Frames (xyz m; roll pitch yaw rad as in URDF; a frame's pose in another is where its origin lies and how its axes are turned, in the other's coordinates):
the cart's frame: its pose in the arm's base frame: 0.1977 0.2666 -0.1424 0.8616 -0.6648 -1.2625
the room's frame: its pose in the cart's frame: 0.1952 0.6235 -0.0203 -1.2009 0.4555 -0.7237
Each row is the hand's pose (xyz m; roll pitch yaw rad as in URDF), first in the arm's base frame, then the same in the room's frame.
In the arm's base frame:
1: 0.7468 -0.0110 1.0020 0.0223 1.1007 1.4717
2: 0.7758 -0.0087 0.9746 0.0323 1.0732 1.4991
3: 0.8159 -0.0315 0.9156 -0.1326 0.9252 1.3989
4: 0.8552 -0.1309 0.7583 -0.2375 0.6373 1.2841
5: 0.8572 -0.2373 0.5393 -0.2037 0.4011 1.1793
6: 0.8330 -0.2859 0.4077 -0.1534 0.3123 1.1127
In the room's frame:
1: 0.4422 -0.0638 0.7443 -0.4883 1.1570 2.3123
2: 0.4517 -0.0316 0.7226 -0.4486 1.1388 2.3715
3: 0.4932 0.0090 0.6753 -0.5075 0.9818 2.3961
4: 0.6239 0.0424 0.5412 -0.5145 0.6832 2.4177
5: 0.7622 0.0476 0.3409 -0.4456 0.4318 2.3852
6: 0.8243 0.0307 0.2139 -0.3880 0.3308 2.3425

